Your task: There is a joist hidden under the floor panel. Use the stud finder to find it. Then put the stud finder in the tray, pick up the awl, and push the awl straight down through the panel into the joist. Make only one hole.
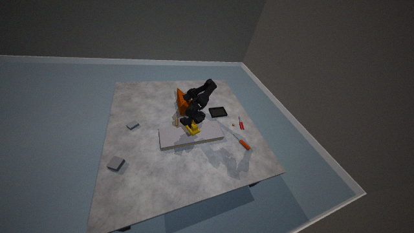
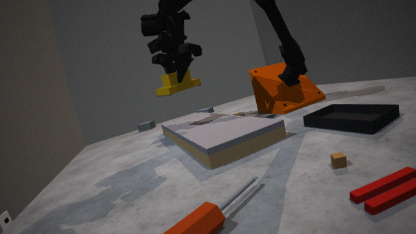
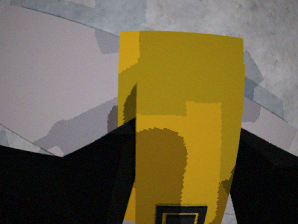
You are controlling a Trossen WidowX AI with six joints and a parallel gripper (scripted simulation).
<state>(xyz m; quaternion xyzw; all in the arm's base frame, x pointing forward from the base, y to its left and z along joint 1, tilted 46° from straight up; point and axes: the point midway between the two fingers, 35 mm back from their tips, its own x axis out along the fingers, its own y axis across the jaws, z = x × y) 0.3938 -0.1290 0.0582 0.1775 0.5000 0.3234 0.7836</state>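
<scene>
Right now the indicator light is 4 cm behind my gripper tip, 4 cm above it and 1 cm to the right of it. From my gripper tip the other things lie so: black tray: 36 cm to the left, 25 cm behind, 16 cm below; then yellow stud finder: 2 cm behind, 2 cm above, 1 cm to the right; then awl: 24 cm behind, 17 cm below, 7 cm to the right.
</scene>
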